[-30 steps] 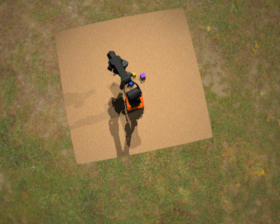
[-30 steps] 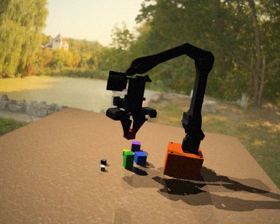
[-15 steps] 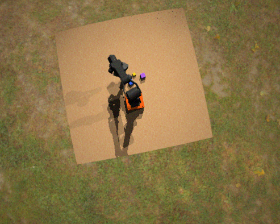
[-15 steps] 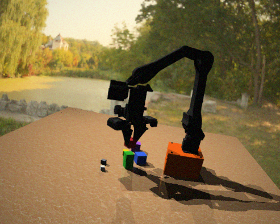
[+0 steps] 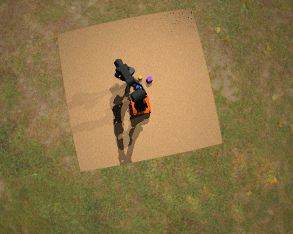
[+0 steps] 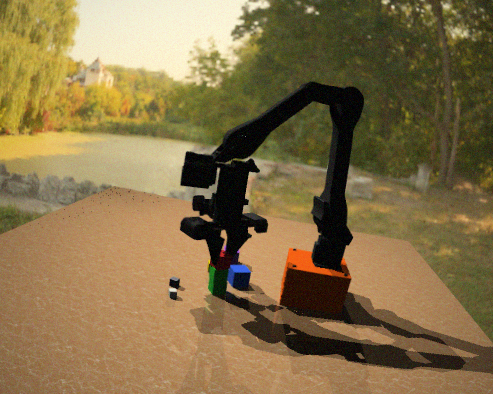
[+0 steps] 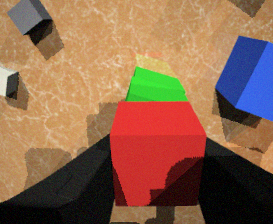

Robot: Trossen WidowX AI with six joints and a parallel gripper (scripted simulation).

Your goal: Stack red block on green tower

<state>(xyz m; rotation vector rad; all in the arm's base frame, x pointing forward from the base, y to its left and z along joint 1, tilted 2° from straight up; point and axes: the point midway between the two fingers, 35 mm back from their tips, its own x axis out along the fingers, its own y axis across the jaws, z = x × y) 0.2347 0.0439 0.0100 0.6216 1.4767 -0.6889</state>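
Right now my gripper tip is 1 cm below the red block. Round my gripper tip: dark block: 9 cm ahead, 1 cm to the left, 6 cm below; then blue block: 4 cm behind, 6 cm to the right, 5 cm below; then white block: 9 cm ahead, 6 cm to the left, 6 cm below.
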